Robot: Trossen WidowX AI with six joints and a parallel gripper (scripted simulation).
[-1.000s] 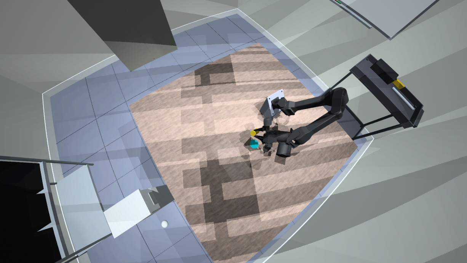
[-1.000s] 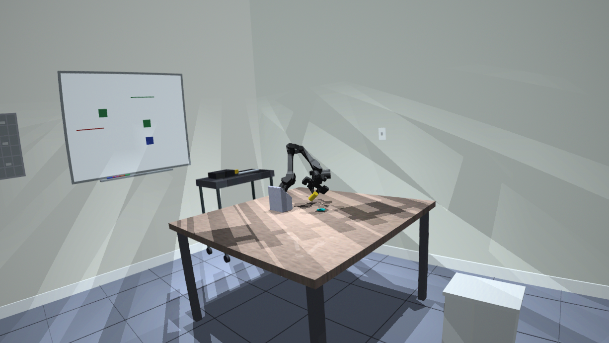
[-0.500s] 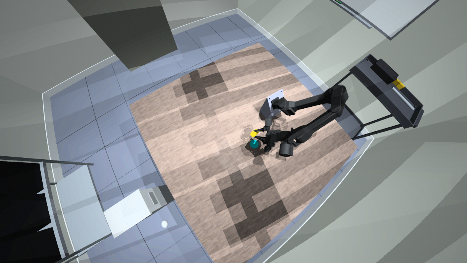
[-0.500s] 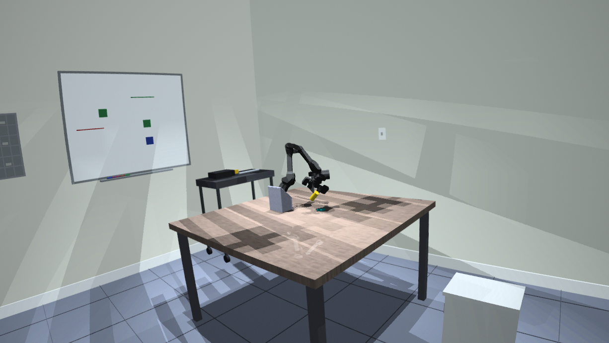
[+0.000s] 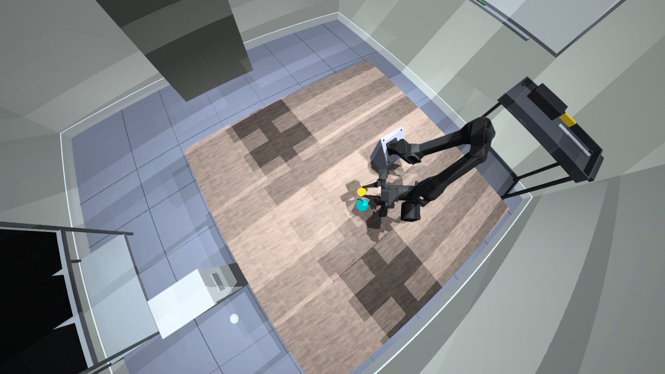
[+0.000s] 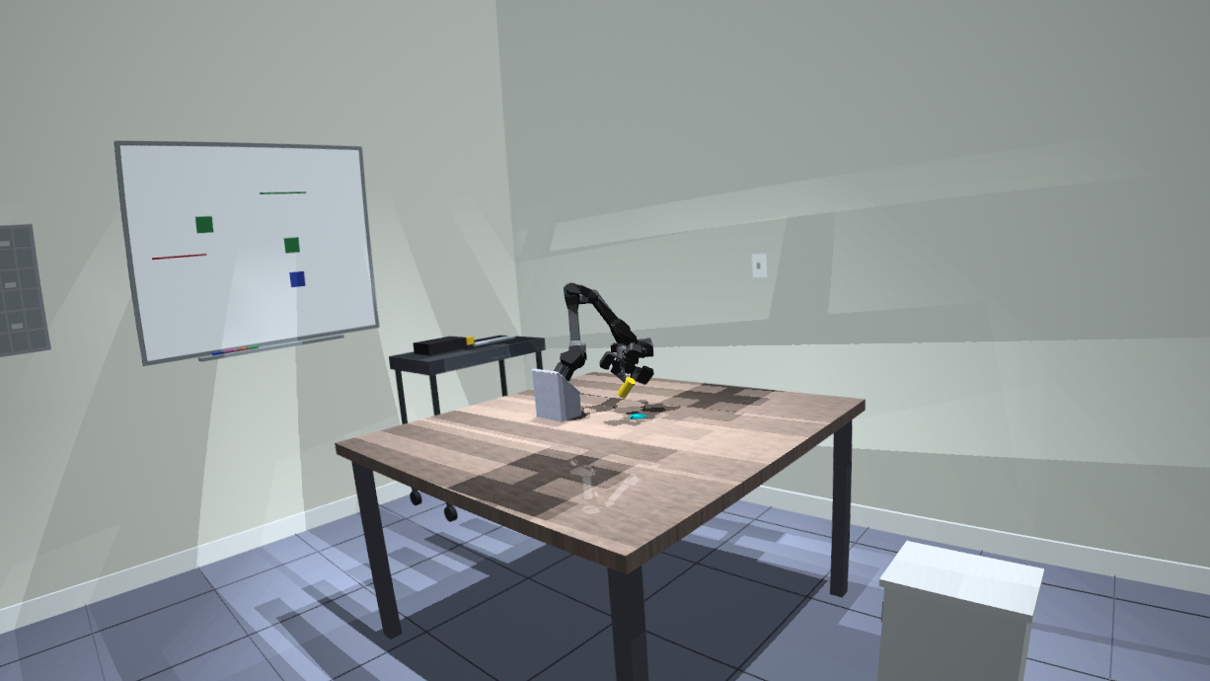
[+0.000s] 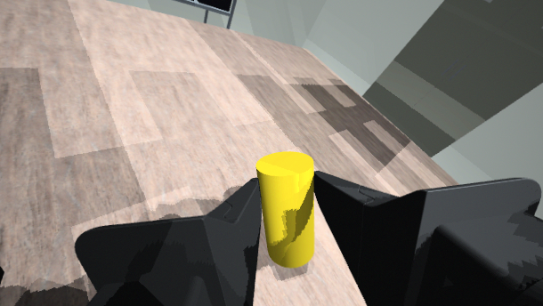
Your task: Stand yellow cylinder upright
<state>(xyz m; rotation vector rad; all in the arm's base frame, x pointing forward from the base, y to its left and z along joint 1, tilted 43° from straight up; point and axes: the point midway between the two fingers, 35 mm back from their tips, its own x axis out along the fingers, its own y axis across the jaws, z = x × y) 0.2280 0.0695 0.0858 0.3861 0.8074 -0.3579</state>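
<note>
The cyan circle lies 10 mm behind my gripper tip, 40 mm to the left of it and 130 mm below it. Also, from my gripper tip: yellow tall cylinder 10 mm behind, 20 mm below.
</note>
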